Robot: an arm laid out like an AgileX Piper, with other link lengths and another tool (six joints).
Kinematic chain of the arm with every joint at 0, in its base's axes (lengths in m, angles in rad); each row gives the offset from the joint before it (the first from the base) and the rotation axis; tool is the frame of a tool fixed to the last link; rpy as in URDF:
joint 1: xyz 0 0 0.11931 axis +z
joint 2: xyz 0 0 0 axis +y
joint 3: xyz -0.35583 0 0.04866 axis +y
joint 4: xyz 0.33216 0 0.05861 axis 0.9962 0 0.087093
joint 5: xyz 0 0 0 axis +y
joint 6: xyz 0.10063 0 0.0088 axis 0.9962 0 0.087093
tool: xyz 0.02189 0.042 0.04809 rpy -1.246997 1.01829 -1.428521
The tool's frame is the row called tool.
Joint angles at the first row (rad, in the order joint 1, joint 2, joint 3, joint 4, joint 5, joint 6):
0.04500, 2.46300, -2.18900, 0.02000, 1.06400, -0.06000
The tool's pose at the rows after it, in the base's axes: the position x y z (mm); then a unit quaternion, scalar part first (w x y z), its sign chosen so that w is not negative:
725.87 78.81 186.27 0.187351 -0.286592 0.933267 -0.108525
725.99 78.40 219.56 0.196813 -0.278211 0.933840 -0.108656
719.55 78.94 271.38 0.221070 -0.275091 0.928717 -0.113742
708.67 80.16 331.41 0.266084 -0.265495 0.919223 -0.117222
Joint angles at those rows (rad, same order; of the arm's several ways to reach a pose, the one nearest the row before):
0.04599, 2.46300, -2.24601, 0.02000, 1.10401, -0.03301
0.04599, 2.44899, -2.31200, 0.02200, 1.16401, -0.01701
0.04700, 2.40597, -2.37095, 0.02300, 1.21498, -0.01500
0.04801, 2.34203, -2.40306, 0.03600, 1.21803, -0.00799

